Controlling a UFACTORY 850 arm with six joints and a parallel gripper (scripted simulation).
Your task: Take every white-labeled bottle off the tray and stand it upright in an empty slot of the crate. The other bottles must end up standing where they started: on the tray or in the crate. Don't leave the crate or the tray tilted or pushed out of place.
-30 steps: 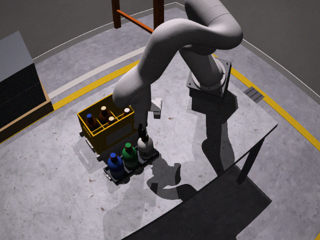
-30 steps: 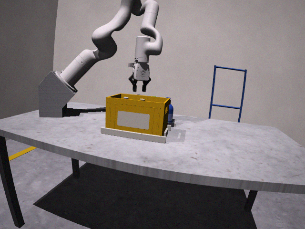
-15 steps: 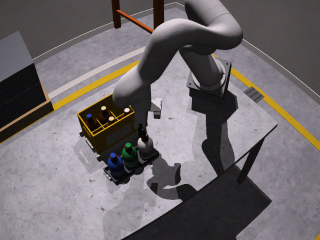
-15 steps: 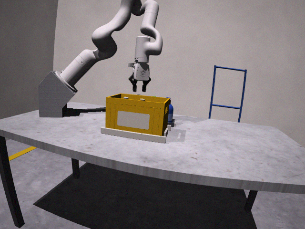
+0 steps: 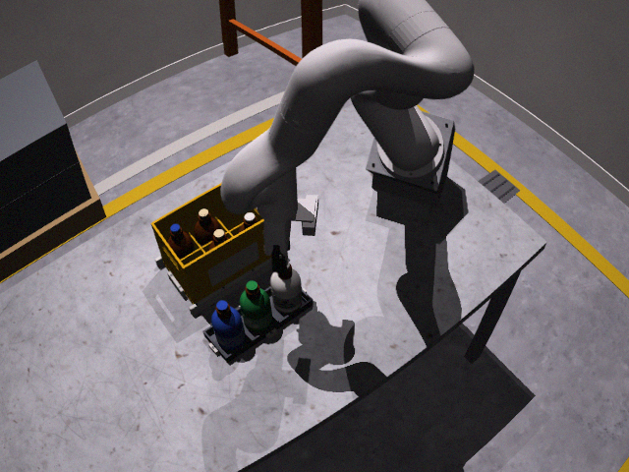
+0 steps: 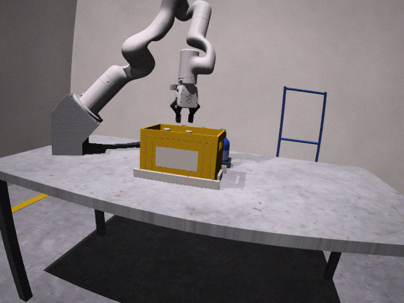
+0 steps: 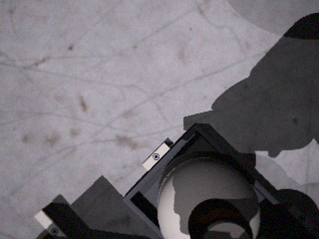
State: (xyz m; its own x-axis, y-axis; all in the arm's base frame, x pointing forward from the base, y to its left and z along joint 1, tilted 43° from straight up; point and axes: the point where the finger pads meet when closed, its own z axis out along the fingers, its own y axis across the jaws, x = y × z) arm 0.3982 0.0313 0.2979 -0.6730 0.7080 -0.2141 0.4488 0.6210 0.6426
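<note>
Right now the white-labeled bottle is 11 cm below my hand. The rest, counted from my hand: crate 10 cm ahead, 20 cm to the right, 11 cm below; green bottle 9 cm ahead, 2 cm to the left, 11 cm below; blue bottle 17 cm ahead, 4 cm to the left, 11 cm below.
</note>
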